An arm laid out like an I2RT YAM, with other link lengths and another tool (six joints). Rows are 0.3 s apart.
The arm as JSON. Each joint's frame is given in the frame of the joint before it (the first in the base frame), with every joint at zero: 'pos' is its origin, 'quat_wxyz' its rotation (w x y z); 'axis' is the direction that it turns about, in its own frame. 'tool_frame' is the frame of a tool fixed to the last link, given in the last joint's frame.
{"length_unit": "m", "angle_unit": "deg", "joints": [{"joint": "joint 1", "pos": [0.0, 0.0, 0.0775], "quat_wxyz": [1.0, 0.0, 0.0, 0.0], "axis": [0.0, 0.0, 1.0]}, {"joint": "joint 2", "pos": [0.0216, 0.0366, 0.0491], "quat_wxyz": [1.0, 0.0, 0.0, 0.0], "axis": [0.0, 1.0, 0.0]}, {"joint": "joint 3", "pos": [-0.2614, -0.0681, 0.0], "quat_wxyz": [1.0, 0.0, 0.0, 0.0], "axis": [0.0, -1.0, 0.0]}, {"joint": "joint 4", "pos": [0.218, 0.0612, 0.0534], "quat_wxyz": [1.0, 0.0, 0.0, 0.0], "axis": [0.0, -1.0, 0.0]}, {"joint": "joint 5", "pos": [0.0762, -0.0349, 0.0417], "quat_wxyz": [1.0, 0.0, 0.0, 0.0], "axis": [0.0, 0.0, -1.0]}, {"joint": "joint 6", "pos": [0.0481, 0.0, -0.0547], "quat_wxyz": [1.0, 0.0, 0.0, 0.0], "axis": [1.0, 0.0, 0.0]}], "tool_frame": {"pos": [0.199, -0.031, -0.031], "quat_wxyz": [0.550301, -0.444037, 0.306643, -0.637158]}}
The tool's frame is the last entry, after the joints.
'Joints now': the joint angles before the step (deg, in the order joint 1, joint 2, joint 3, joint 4, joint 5, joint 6). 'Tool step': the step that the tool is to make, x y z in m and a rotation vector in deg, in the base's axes. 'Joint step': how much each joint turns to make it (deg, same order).
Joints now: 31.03, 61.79, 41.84, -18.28, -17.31, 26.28
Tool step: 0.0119, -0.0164, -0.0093, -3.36, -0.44, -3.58
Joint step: -0.01, 1.21, 0.17, -0.36, 4.73, -0.18
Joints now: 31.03, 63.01, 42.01, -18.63, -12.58, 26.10
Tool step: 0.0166, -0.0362, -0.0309, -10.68, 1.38, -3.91
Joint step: 0.01, 6.67, 2.37, -2.91, 8.63, -3.50
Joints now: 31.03, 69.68, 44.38, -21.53, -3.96, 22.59
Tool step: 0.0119, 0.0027, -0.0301, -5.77, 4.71, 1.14
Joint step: 0.78, 11.87, 5.71, -0.97, 1.67, -1.85
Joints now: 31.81, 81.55, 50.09, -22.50, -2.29, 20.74
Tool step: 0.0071, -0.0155, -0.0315, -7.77, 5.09, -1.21
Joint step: 0.20, 10.72, 6.15, -3.86, 4.06, -0.86
